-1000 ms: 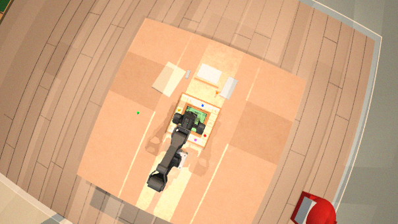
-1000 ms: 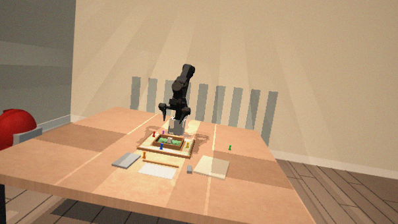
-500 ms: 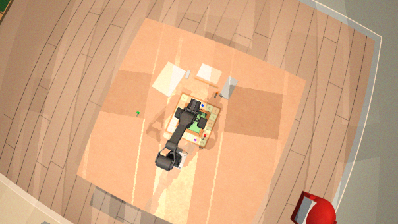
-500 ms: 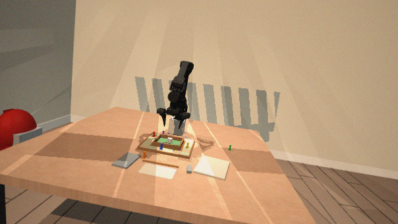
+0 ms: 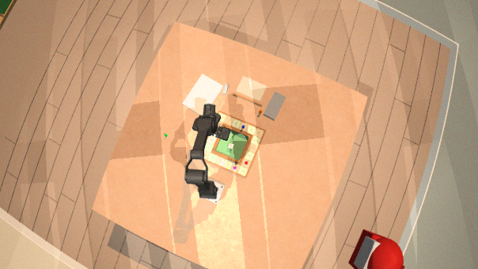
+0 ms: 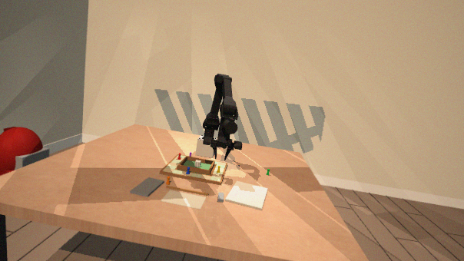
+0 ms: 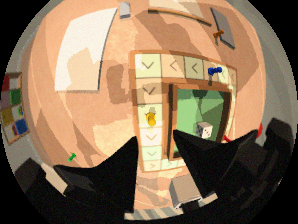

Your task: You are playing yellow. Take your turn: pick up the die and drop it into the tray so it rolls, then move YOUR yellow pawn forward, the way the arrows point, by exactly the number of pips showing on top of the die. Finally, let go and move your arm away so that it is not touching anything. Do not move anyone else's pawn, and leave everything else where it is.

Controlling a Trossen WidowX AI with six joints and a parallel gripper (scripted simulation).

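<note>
The yellow pawn is 50 mm below my gripper tip. From my gripper tip the other things lie so: white die (30 mm behind, 110 mm to the right, 50 mm below); then blue pawn (90 mm ahead, 130 mm to the right, 50 mm below); then green tray (20 mm behind, 110 mm to the right, 70 mm below).
</note>
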